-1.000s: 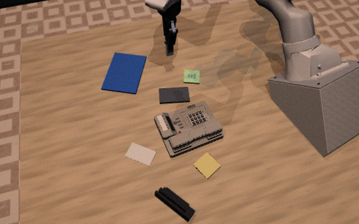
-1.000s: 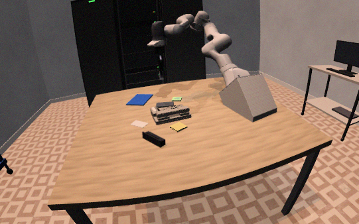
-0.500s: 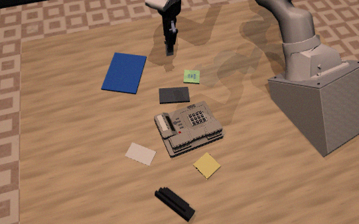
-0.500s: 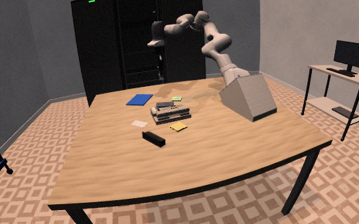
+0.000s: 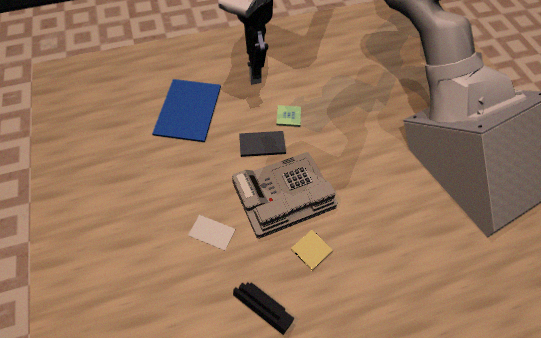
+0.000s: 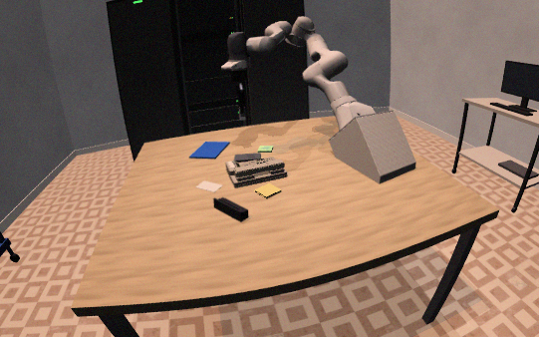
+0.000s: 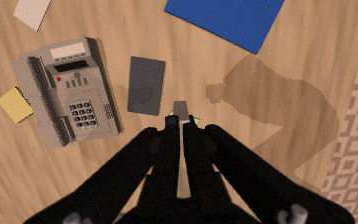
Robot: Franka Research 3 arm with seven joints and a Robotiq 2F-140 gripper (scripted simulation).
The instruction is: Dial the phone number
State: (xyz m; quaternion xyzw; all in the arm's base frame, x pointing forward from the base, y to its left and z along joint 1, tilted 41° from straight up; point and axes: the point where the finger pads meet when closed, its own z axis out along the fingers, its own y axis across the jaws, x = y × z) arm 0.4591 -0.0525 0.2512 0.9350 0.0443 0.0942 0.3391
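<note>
The handset is 300 mm to the left of my hand, 160 mm below it and 20 mm behind it. Round my hand: black stapler (500 mm to the left, 190 mm below, 110 mm ahead); blue book (200 mm below, 180 mm ahead, 100 mm to the right); white card (300 mm to the left, 200 mm below, 190 mm ahead).
</note>
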